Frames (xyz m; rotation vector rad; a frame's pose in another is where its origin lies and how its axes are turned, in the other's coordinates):
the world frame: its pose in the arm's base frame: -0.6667 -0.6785 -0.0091 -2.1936 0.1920 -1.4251
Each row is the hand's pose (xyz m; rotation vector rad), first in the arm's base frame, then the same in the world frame.
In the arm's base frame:
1: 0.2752 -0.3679 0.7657 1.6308 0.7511 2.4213
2: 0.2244 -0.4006 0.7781 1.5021 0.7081 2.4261
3: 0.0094 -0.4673 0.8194 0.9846 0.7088 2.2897
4: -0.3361 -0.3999 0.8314 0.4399 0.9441 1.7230
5: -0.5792 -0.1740 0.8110 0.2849 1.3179 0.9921
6: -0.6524 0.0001 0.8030 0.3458 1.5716 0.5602
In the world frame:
1: 0.9235 -0.4995 0.6940 -0.0054 0.6490 -1.0169
2: 0.9238 -0.4854 0.6340 -0.0596 0.7346 -1.0579
3: 0.8887 -0.4816 0.4079 -0.2609 1.0141 -1.3597
4: 0.7211 -0.5989 0.1211 -0.5668 1.0906 -2.0576
5: 0.5113 -0.8205 -0.0107 -0.6883 0.5459 -2.7644
6: 0.4059 -0.9774 -0.0138 -0.5821 -0.0357 -3.0149

